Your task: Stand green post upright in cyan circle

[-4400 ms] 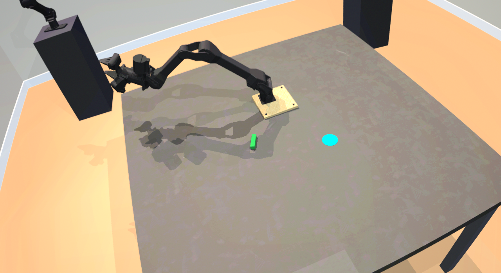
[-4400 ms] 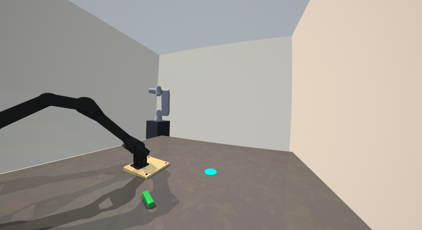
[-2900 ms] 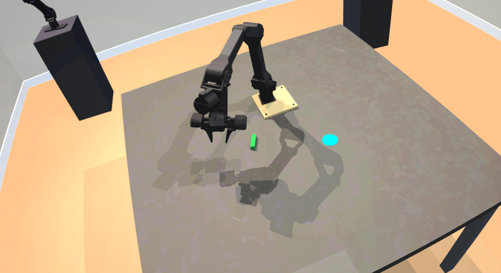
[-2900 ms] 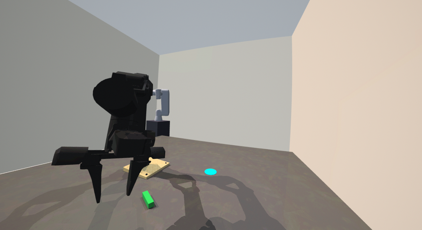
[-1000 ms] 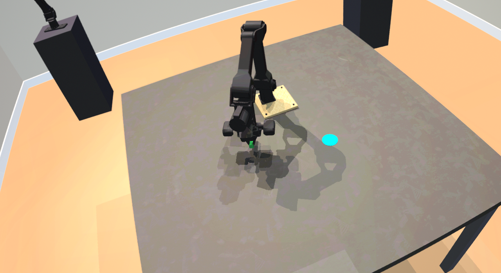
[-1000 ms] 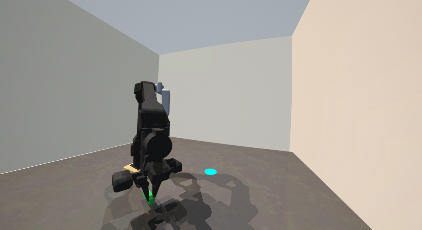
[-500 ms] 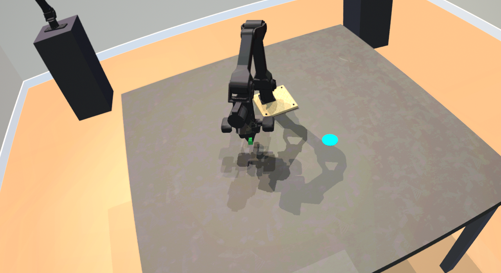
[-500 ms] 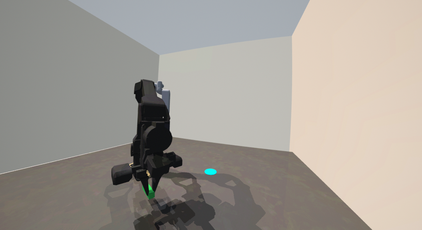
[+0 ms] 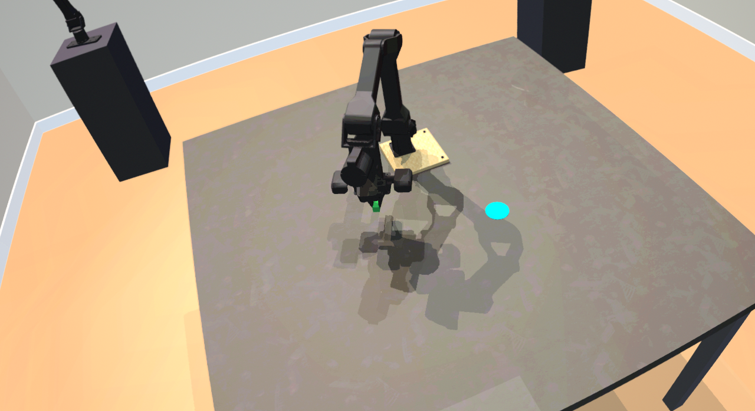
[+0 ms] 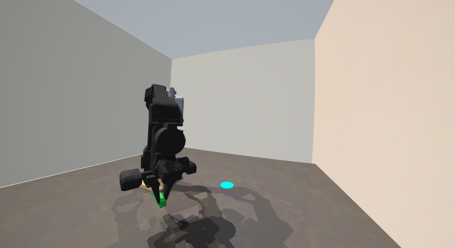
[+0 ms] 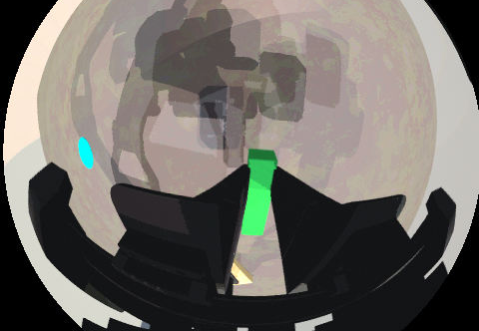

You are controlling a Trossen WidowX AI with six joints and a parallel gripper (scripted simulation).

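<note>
The cyan circle lies 70 mm ahead of my gripper tip, 290 mm to the left of it and 70 mm below it. Round my gripper tip: green post (20 mm behind, 10 mm to the left).
</note>
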